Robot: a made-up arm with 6 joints.
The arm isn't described. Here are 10 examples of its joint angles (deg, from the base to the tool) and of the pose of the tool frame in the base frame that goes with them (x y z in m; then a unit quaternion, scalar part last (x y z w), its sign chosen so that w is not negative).
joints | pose
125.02 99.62 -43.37 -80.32 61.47 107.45 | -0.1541 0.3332 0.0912 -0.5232 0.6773 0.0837 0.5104
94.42 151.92 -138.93 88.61 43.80 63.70 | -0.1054 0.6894 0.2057 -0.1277 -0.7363 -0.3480 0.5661
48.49 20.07 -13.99 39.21 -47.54 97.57 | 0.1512 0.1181 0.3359 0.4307 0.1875 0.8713 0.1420
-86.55 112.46 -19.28 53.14 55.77 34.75 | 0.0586 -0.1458 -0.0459 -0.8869 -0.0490 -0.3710 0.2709
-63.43 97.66 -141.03 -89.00 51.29 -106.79 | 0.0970 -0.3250 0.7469 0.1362 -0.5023 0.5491 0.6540
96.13 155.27 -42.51 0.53 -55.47 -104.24 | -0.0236 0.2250 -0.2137 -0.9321 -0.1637 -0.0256 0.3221
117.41 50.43 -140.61 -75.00 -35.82 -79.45 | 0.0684 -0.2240 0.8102 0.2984 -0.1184 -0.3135 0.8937
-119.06 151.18 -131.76 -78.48 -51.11 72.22 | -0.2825 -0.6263 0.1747 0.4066 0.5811 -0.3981 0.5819
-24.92 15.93 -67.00 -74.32 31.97 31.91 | -0.0378 -0.0247 0.6316 0.1972 0.3862 -0.5621 0.7043
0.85 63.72 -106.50 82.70 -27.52 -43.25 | 0.1857 -0.0316 0.7581 0.3140 0.2308 0.2361 0.8901
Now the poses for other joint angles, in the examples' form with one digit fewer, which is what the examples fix.
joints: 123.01 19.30 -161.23 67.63 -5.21 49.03
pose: 0.358 -0.540 0.483 -0.064 0.489 -0.745 0.450
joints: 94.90 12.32 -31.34 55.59 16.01 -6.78
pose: -0.029 0.143 0.438 -0.326 0.519 0.768 0.186
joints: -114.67 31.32 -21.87 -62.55 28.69 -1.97
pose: -0.126 -0.198 0.295 -0.470 -0.651 0.575 0.157
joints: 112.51 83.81 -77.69 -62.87 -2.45 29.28
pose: -0.181 0.428 0.441 -0.680 0.193 0.460 0.537
